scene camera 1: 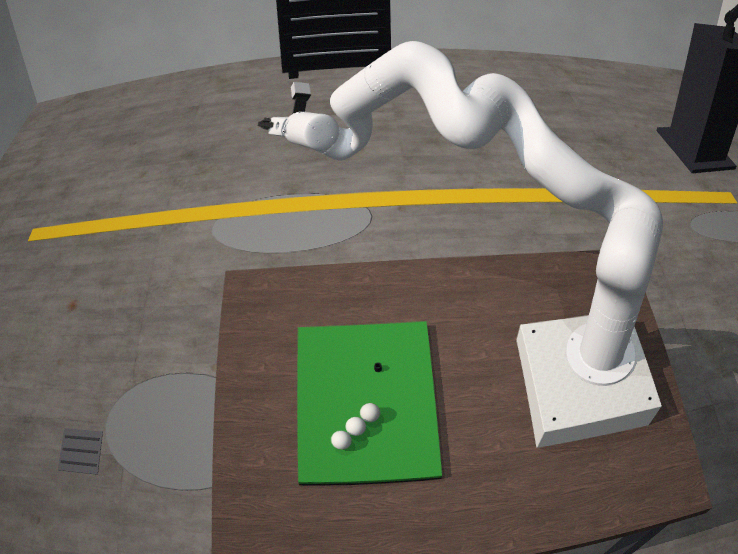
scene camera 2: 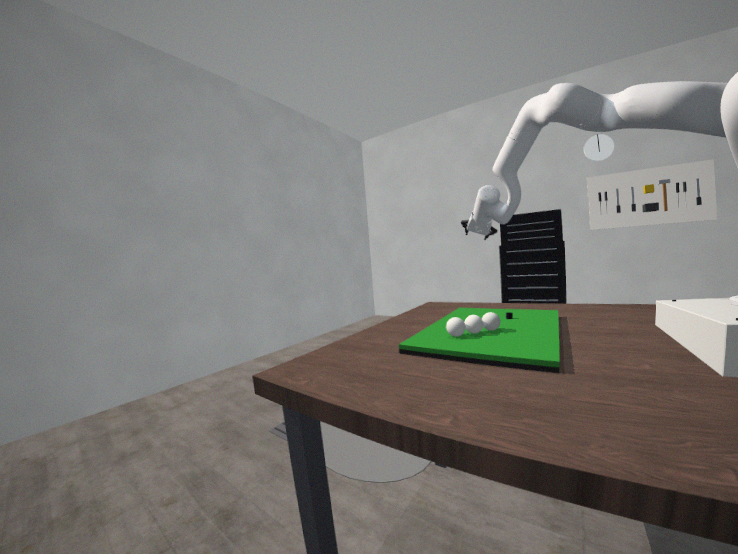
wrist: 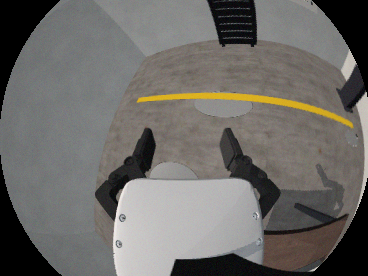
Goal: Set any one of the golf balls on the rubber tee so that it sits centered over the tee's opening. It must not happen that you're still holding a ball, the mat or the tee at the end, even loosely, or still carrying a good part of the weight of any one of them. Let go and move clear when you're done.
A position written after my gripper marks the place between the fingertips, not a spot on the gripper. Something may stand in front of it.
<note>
In view: my gripper [scene camera 1: 280, 124].
My gripper is seen too in the wrist view [wrist: 187, 136].
</note>
